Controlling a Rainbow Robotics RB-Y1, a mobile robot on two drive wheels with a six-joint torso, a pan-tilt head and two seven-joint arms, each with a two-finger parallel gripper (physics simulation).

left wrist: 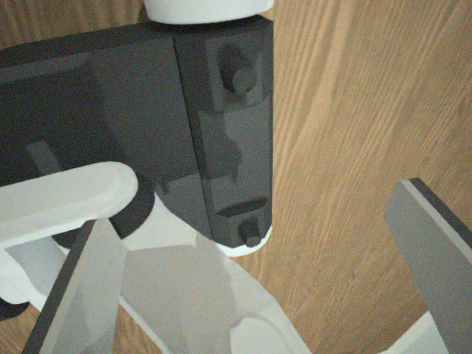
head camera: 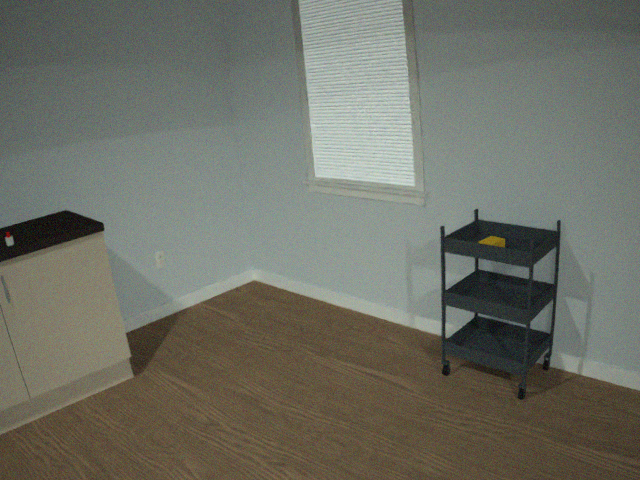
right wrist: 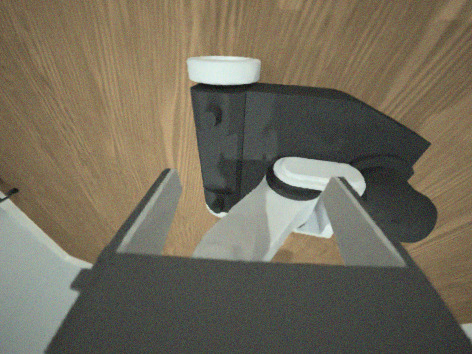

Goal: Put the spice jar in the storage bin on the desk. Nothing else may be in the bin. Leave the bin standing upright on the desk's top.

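Frame: origin at the robot's base, x ahead, y left, z up, level; centimetres.
Seen in the pictures: left gripper, fingertip midpoint: [left wrist: 253, 216]; right gripper, fingertip midpoint: [right wrist: 252, 182].
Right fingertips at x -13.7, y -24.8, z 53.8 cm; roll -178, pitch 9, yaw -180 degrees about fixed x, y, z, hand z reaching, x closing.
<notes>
A point is followed by its place in that frame.
A small white container with a red top [head camera: 9, 239] @[x 97.4, y 246.3, z 94.1 cm], perhaps the spice jar, stands on the dark top of a cabinet at the left edge of the head view; it is too small to tell for sure. The storage bin and the desk cannot be made out in these frames. My left gripper [left wrist: 253, 216] @[x -9.9, y 25.2, z 54.4 cm] is open and empty, above the floor beside my own base. My right gripper [right wrist: 252, 182] @[x -13.7, y -24.8, z 53.8 cm] is open and empty, also above the floor beside the base. Both are far from the small container.
The beige cabinet [head camera: 67, 315] @[x 112.7, y 235.3, z 50.5 cm] with a dark top [head camera: 62, 227] @[x 127.5, y 244.9, z 91.1 cm] is at the left. A dark three-tier cart [head camera: 485, 251] @[x 204.3, y 57.7, z 69.9 cm] stands near the wall at the right, with a yellow object [head camera: 492, 241] @[x 212.7, y 56.5, z 71.8 cm] in its top tray. Wooden floor [head camera: 289, 387] @[x 171.8, y 147.2, z 0.1 cm] lies between them. A window [head camera: 361, 98] @[x 261.7, y 140.8, z 133.7 cm] is behind.
</notes>
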